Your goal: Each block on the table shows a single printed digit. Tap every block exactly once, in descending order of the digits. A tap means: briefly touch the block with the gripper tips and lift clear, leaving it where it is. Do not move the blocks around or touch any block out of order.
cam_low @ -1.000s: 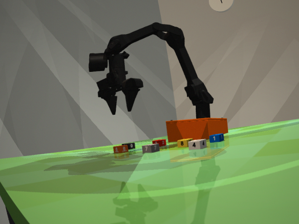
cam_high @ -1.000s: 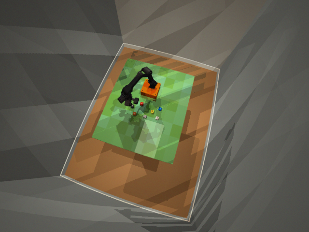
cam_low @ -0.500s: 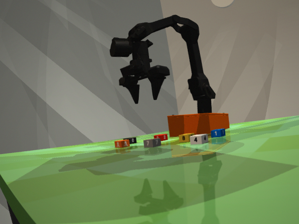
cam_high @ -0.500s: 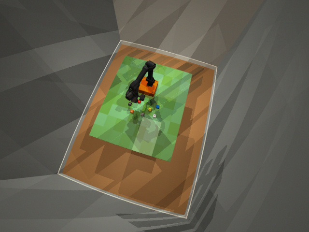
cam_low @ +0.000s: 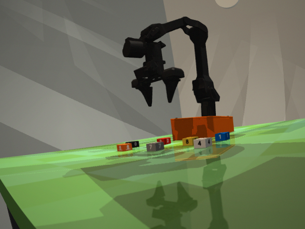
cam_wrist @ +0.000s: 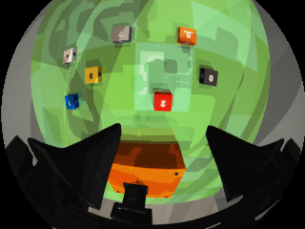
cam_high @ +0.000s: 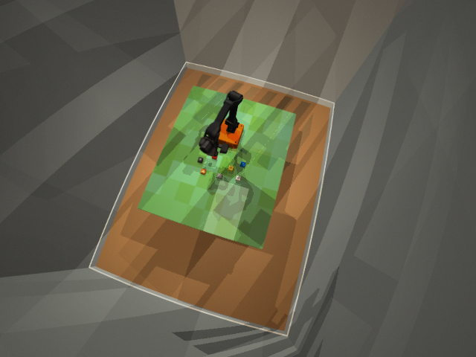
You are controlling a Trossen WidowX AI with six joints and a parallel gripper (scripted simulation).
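The yellow block marked 8 is 13 cm to the left of my gripper tip, 12 cm below it and 4 cm ahead of it. Also, from my gripper tip: black 0 block (12 cm below, 10 cm to the right, 5 cm ahead); orange block (13 cm ahead, 12 cm below, 4 cm to the right); red block (12 cm below, 1 cm to the right, 1 cm behind).
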